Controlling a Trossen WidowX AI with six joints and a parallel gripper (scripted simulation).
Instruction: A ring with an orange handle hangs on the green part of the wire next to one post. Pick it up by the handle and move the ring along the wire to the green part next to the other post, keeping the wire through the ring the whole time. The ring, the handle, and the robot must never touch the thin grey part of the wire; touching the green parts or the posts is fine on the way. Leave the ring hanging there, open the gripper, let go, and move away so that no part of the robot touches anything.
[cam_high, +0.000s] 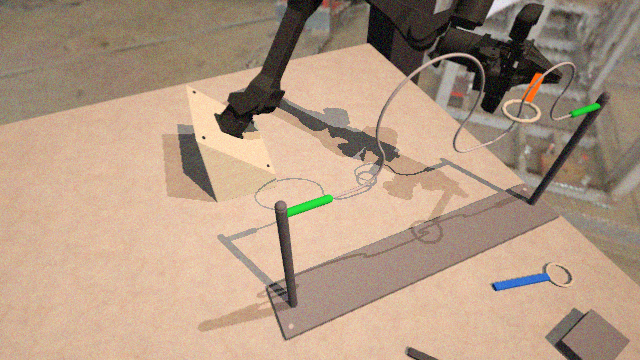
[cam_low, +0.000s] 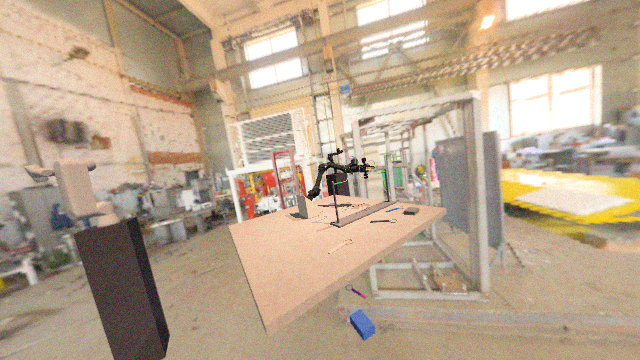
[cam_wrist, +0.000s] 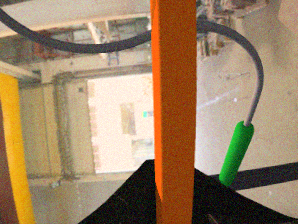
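My gripper tip is 10 mm short of the orange-handled ring and 80 mm to the left of it. Also, from my gripper tip: dark-handled ring 260 mm ahead, 300 mm to the right, 340 mm below; blue-handled ring 190 mm ahead, 40 mm to the right, 340 mm below; grey block 320 mm ahead, 70 mm to the right, 330 mm below.
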